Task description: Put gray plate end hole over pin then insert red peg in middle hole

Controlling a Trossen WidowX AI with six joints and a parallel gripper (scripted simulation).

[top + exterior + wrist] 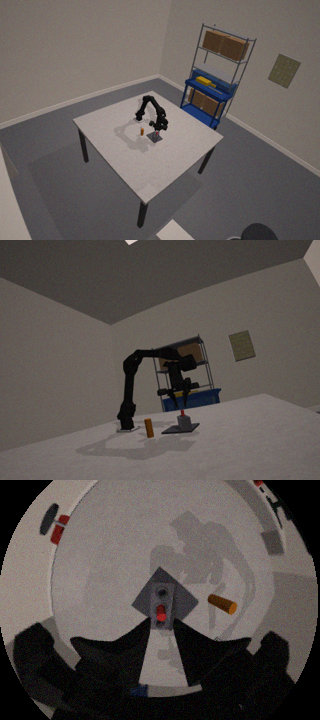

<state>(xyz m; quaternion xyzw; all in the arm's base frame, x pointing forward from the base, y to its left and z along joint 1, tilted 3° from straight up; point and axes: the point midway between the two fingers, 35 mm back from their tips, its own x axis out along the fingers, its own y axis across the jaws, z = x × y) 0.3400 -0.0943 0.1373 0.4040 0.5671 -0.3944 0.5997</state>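
My gripper tip is 50 mm above the red peg. Also, from my gripper tip: dark base (90 mm below, 20 mm behind, 10 mm to the left); orange cylinder (140 mm behind, 70 mm to the right, 60 mm below); gray plate (50 mm below).
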